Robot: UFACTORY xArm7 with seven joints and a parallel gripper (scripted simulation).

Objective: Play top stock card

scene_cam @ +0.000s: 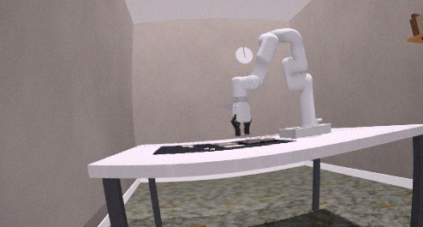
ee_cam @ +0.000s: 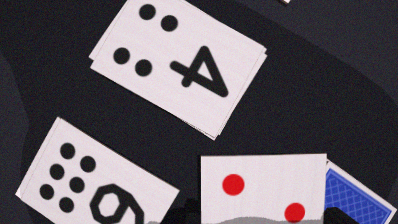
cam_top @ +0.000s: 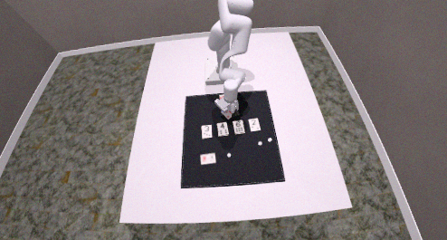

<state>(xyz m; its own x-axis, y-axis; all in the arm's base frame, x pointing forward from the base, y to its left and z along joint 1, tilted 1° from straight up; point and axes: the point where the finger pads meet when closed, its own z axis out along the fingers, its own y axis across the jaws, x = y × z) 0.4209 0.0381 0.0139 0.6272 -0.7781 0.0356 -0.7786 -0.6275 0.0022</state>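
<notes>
My gripper is now 13 cm short of the black mat, 7 cm above it and 1 cm to the left of it.
</notes>
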